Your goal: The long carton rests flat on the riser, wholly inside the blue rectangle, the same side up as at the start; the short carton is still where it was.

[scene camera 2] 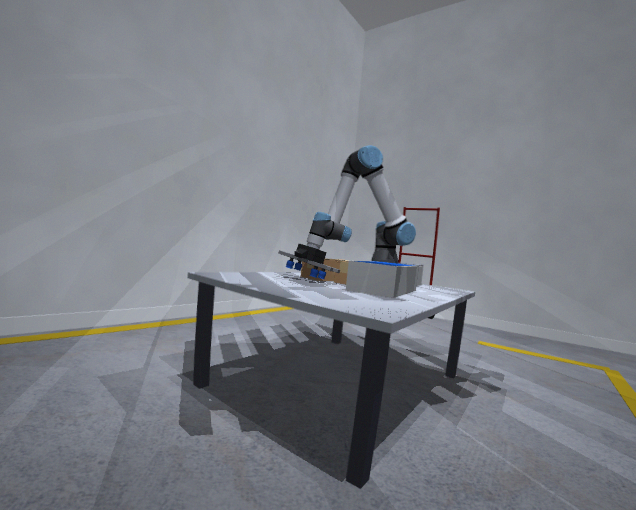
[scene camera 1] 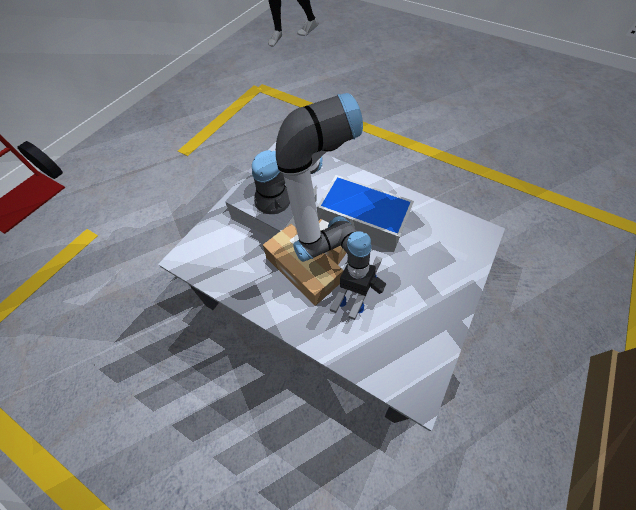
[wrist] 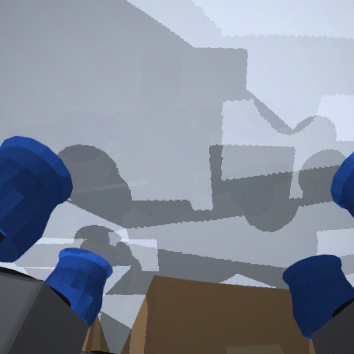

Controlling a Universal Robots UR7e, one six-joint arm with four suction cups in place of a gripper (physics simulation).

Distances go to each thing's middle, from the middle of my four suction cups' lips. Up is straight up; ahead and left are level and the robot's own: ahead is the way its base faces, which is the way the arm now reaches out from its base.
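Relative to the grey riser (scene camera 2: 392, 280), my suction cup is 350 mm to the right of it, 110 mm beyond it and 10 mm lower than it.
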